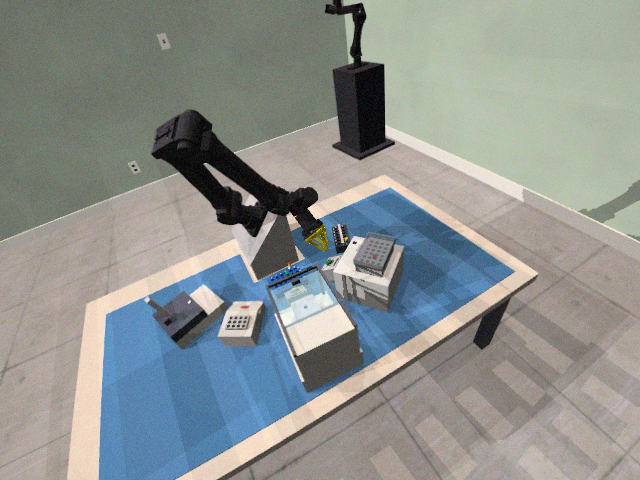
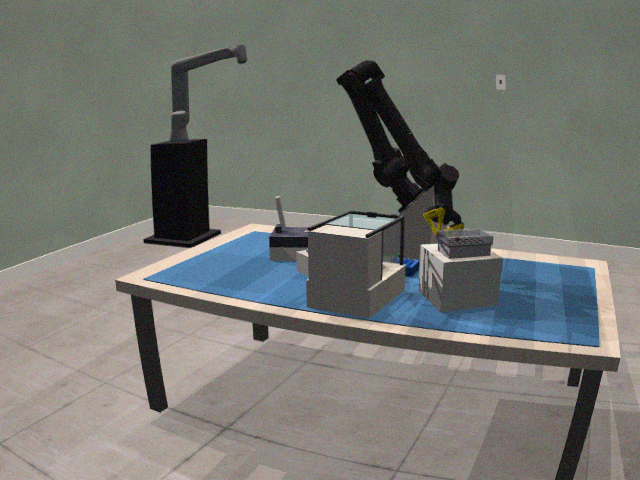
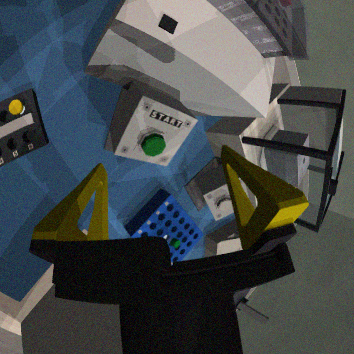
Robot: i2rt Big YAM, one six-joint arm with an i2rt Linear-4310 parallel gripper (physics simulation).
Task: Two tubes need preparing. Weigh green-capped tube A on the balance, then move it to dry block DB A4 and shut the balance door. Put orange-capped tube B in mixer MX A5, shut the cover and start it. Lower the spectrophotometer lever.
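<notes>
My gripper [image 1: 321,245] [image 2: 445,227] [image 3: 161,158] is open and empty, in the air near the START box. A green cap [image 1: 287,273] [image 3: 176,244], apparently tube A, is in the blue rack [image 2: 410,266]. A small orange tip [image 1: 289,264] shows at that rack. The balance [image 1: 330,351] [image 2: 338,268] has a glass top; its door position is unclear. The dry block [image 1: 240,325] has a grid of holes. The mixer [image 1: 364,284] [image 2: 470,284] has a translucent cover that looks lowered over a red spot. The spectrophotometer's lever [image 1: 158,307] [image 2: 280,212] is raised.
The START box [image 3: 132,132] with its green button [image 1: 329,261] [image 3: 153,145] stands beside the mixer. A black rack [image 1: 340,238] holding a yellow cap [image 3: 16,107] stands behind the mixer. Another robot arm stands on a black pedestal [image 1: 360,111] [image 2: 179,191] away from the table.
</notes>
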